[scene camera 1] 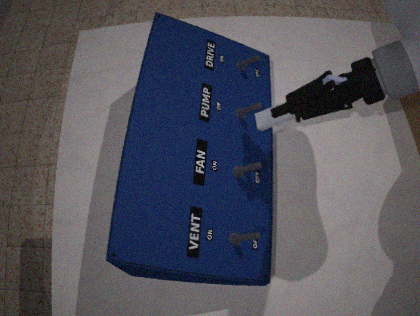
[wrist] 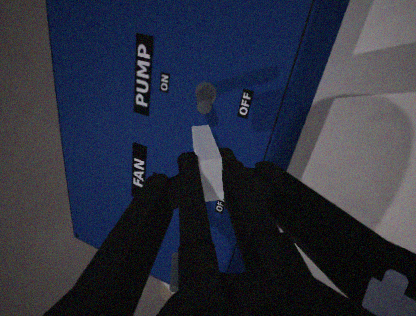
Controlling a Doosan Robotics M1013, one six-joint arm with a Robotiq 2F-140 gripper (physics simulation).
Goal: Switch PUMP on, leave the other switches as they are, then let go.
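Frame: origin at the arm's base, x ahead, y left, z up, level; metres.
Seen in the pictures: gripper, fingertip midpoint: (scene camera 1: 258, 122) (wrist: 201, 141).
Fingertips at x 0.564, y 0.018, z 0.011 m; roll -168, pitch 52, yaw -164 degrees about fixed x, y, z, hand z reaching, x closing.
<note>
Pixels of each thing's top centre, then the offset from my fingertips to it. Level surfaces: height alone.
- PUMP lever at its top centre: (wrist: 187, 101) (scene camera 1: 251, 103) dy -0.034, dx +0.010, dz +0.011 m
- DRIVE lever at its top centre: (scene camera 1: 251, 55) dy -0.154, dx +0.000, dz +0.011 m
- FAN lever at its top centre: (scene camera 1: 250, 163) dy +0.085, dx +0.021, dz +0.011 m
- VENT lever at its top centre: (wrist: 163, 281) (scene camera 1: 248, 234) dy +0.205, dx +0.032, dz +0.011 m
- pale table top at its surface level: dz -0.119 m
The blue switch panel (scene camera 1: 160, 150) (wrist: 95, 125) carries the PUMP lever (scene camera 1: 249, 109) (wrist: 205, 94), second from the top in the scene view, leaning to its OFF side. The DRIVE lever (scene camera 1: 248, 64), FAN lever (scene camera 1: 247, 170) and VENT lever (scene camera 1: 245, 237) lean to OFF too. My gripper (scene camera 1: 260, 121) (wrist: 201, 141) is shut and empty, its pale fingertips together beside the PUMP lever, on the FAN side. A small gap shows between tips and lever in the wrist view. The gripper hides PUMP's OFF label in the scene view.
The panel rests on a pale table top (scene camera 1: 70, 200) (wrist: 360, 130). The arm comes in from the right in the scene view. The DRIVE and FAN levers stand on either side of PUMP. Tiled floor (scene camera 1: 30, 110) shows beyond the table's left edge.
</note>
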